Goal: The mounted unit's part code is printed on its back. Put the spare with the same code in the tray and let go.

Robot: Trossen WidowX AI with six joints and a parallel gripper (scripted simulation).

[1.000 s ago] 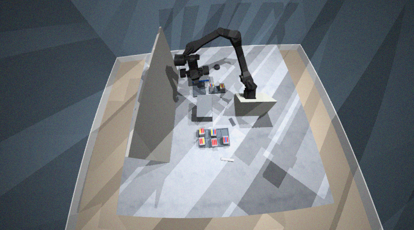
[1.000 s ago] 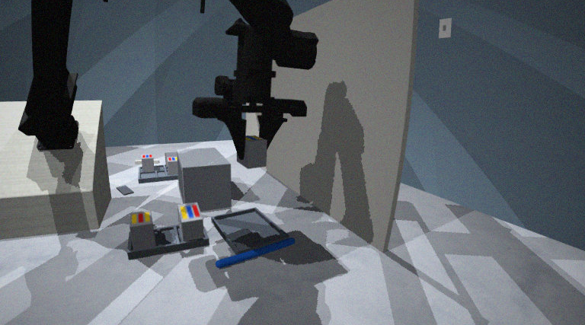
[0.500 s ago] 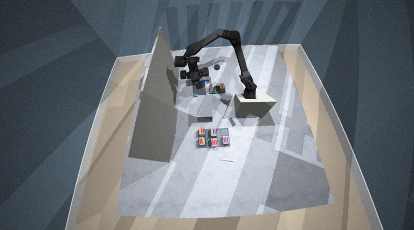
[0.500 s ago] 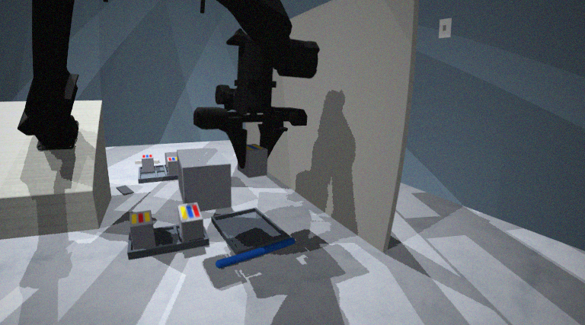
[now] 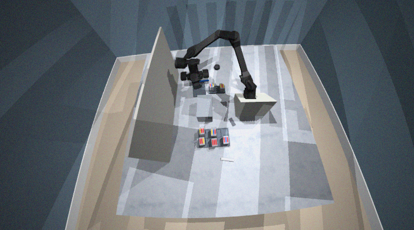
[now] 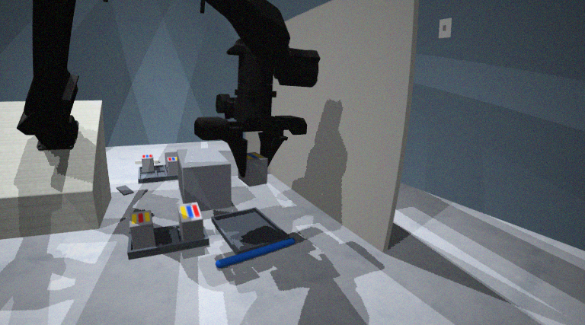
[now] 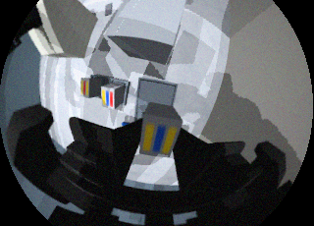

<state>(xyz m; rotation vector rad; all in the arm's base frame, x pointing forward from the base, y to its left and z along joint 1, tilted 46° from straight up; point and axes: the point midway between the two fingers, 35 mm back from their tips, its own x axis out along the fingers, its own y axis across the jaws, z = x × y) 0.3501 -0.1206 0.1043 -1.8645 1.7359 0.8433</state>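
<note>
Now: the dark tray 10 cm below my gripper tip and 1 cm behind it. From my gripper tip the other things lie so: rack (15 cm behind, 10 cm below); grey spare (2 cm above); grey mounted unit (19 cm to the left, 7 cm behind, 6 cm below).
</note>
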